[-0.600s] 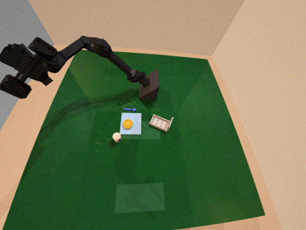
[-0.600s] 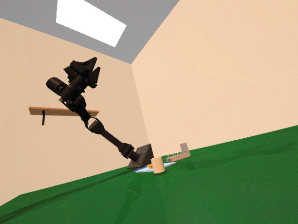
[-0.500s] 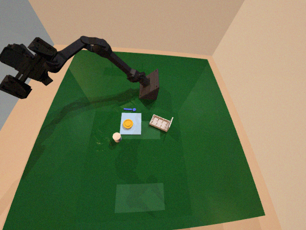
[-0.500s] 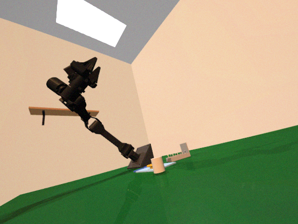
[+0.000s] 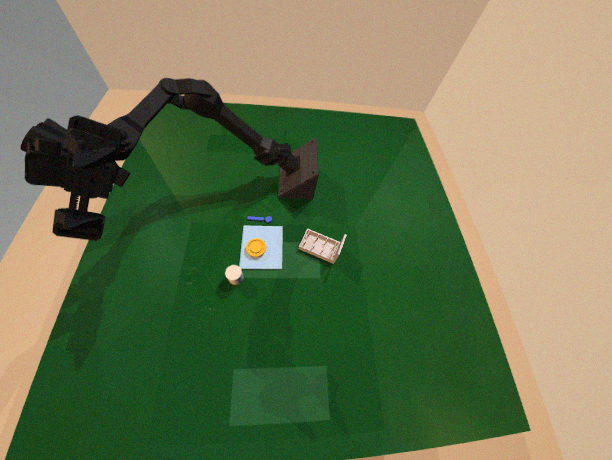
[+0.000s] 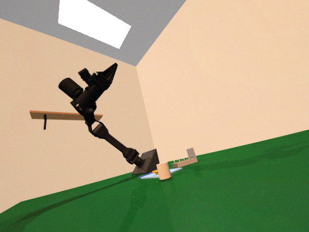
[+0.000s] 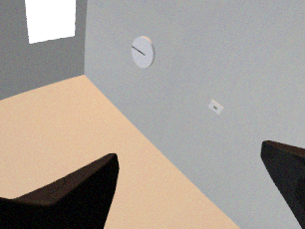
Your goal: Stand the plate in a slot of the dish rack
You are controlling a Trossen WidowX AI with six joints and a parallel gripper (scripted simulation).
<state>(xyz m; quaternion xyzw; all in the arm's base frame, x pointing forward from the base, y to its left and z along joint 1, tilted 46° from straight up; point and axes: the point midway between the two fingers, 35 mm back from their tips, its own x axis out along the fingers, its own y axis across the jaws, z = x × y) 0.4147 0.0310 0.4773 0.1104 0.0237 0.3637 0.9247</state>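
Right now the orange plate is 120 mm behind my gripper tip, 190 mm to the left of it and 420 mm below it. Round my gripper tip: dish rack 140 mm behind, 400 mm to the left, 420 mm below; cream cup 30 mm behind, 140 mm to the left, 410 mm below; blue spoon 240 mm behind, 200 mm to the left, 440 mm below.
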